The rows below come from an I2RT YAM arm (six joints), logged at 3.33 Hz.
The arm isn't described. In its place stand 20 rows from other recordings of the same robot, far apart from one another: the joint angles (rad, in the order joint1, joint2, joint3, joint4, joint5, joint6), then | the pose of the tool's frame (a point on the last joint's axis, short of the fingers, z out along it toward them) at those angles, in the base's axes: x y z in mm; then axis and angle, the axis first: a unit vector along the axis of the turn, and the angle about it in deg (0 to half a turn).
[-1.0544 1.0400 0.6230 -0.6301 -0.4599 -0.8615] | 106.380 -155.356 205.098 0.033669 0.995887 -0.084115 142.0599
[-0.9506 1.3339 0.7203 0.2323 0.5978 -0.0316] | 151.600 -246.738 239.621 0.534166 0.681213 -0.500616 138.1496
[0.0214 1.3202 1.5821 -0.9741 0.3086 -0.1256] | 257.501 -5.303 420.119 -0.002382 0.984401 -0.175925 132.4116
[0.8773 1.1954 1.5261 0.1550 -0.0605 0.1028] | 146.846 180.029 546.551 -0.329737 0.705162 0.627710 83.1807
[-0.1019 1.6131 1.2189 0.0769 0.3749 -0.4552] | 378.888 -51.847 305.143 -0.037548 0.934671 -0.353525 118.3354
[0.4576 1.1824 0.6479 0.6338 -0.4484 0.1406] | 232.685 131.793 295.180 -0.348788 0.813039 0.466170 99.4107
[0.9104 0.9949 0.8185 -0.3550 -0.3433 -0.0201] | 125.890 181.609 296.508 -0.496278 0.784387 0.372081 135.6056
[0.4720 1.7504 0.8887 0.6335 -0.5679 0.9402] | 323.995 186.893 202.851 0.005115 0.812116 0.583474 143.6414
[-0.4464 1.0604 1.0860 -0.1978 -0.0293 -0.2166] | 219.075 -103.698 391.329 0.099106 0.962766 -0.251515 104.4997
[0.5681 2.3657 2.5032 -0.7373 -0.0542 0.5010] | 448.519 288.574 329.572 -0.045914 0.958791 0.280377 134.1913
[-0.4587 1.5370 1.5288 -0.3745 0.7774 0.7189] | 301.639 -176.808 398.231 0.723654 0.624686 -0.293414 112.6704
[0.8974 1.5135 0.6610 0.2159 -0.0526 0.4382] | 185.246 235.199 166.964 -0.228172 0.920953 0.315885 140.3797
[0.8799 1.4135 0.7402 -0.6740 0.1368 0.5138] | 151.457 175.557 161.825 -0.174432 0.984476 0.019481 165.1868
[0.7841 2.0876 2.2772 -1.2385 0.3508 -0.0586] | 315.427 297.331 354.993 -0.364485 0.928524 -0.070675 145.4052
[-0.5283 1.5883 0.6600 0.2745 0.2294 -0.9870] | 259.957 -161.093 151.174 -0.158173 0.907575 -0.388959 151.1764
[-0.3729 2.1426 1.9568 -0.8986 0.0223 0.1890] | 433.645 -170.496 252.333 0.279765 0.959471 -0.033865 152.3707
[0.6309 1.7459 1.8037 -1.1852 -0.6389 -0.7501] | 271.008 224.260 354.859 -0.660318 0.687930 0.301218 153.8014
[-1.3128 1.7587 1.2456 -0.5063 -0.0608 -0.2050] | 96.393 -356.816 211.562 0.511115 0.842516 -0.170086 154.8691
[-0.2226 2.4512 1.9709 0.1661 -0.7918 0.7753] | 554.417 -99.518 191.037 0.175786 0.849113 0.498103 128.2254
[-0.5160 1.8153 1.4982 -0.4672 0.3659 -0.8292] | 351.478 -214.024 274.515 -0.074142 0.924867 -0.372994 158.0902
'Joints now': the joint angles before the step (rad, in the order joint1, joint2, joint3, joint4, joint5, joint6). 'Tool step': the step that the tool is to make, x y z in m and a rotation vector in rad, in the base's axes. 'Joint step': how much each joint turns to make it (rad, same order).
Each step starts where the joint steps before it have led.
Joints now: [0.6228, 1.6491, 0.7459, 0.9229, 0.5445, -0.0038]
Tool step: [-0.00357, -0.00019, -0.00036, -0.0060, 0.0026, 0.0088]
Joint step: [0.0053, -0.0115, -0.0125, -0.0026, -0.0035, -0.0038]
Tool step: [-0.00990, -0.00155, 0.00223, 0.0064, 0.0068, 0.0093]
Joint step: [0.0142, -0.0416, -0.0292, -0.0196, 0.0050, 0.0107]
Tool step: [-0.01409, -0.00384, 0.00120, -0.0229, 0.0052, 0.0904]
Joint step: [0.0089, -0.0640, -0.0524, -0.0214, -0.0816, -0.0169]
